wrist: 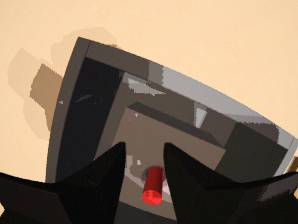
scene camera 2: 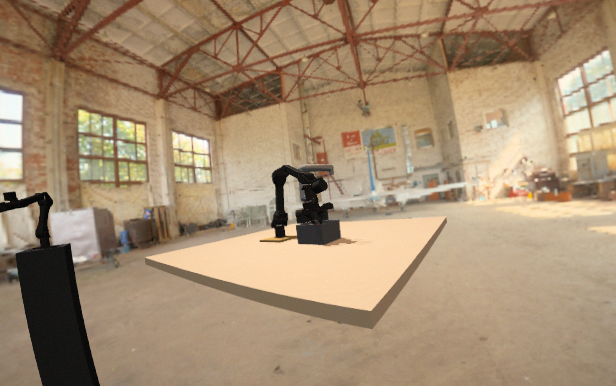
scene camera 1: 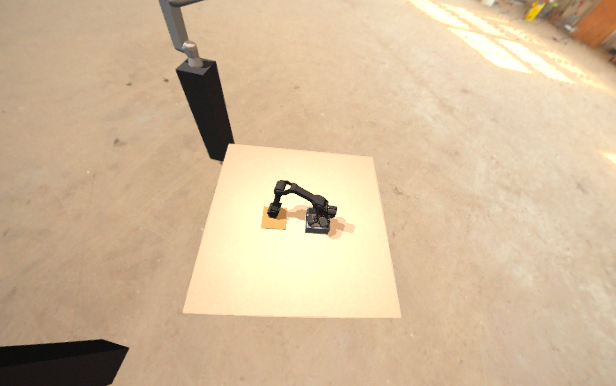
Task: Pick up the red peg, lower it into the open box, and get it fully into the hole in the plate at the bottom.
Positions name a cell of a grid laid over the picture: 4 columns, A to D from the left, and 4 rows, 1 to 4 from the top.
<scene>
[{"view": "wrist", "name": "my gripper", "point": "B3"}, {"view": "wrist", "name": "dark box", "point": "B2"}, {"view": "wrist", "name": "grey plate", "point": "B3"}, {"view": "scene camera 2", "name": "dark box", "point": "C3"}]
</scene>
